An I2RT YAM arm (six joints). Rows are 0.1 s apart.
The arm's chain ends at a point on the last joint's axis. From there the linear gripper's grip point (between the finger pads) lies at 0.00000 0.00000 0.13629 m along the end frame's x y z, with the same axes.
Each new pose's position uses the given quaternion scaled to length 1; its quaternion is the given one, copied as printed.
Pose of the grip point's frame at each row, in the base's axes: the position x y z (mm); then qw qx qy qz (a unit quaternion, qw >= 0):
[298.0, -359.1, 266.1, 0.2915, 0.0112, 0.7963, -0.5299]
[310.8, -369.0, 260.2, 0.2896, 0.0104, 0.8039, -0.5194]
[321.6, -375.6, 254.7, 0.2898, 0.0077, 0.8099, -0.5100]
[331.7, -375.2, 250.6, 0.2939, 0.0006, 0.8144, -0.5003]
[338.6, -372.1, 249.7, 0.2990, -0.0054, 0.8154, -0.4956]
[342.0, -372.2, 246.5, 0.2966, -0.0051, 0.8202, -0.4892]
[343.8, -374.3, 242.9, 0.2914, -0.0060, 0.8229, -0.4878]
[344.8, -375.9, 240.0, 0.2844, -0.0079, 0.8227, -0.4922]
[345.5, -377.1, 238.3, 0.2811, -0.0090, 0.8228, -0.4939]
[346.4, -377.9, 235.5, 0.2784, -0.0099, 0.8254, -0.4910]
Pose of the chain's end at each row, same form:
[236.3, -243.2, 302.7, 0.2915, 0.0112, 0.7963, -0.5299]
[248.8, -254.4, 300.1, 0.2896, 0.0104, 0.8039, -0.5194]
[258.7, -262.4, 297.2, 0.2898, 0.0077, 0.8099, -0.5100]
[266.5, -264.1, 295.1, 0.2939, 0.0006, 0.8144, -0.5003]
[271.4, -262.4, 294.7, 0.2990, -0.0054, 0.8154, -0.4956]
[275.0, -263.2, 293.6, 0.2966, -0.0051, 0.8202, -0.4892]
[277.6, -265.4, 291.2, 0.2914, -0.0060, 0.8229, -0.4878]
[280.0, -266.1, 288.2, 0.2844, -0.0079, 0.8227, -0.4922]
[281.2, -267.0, 286.6, 0.2811, -0.0090, 0.8228, -0.4939]
[282.4, -268.2, 284.9, 0.2784, -0.0099, 0.8254, -0.4910]

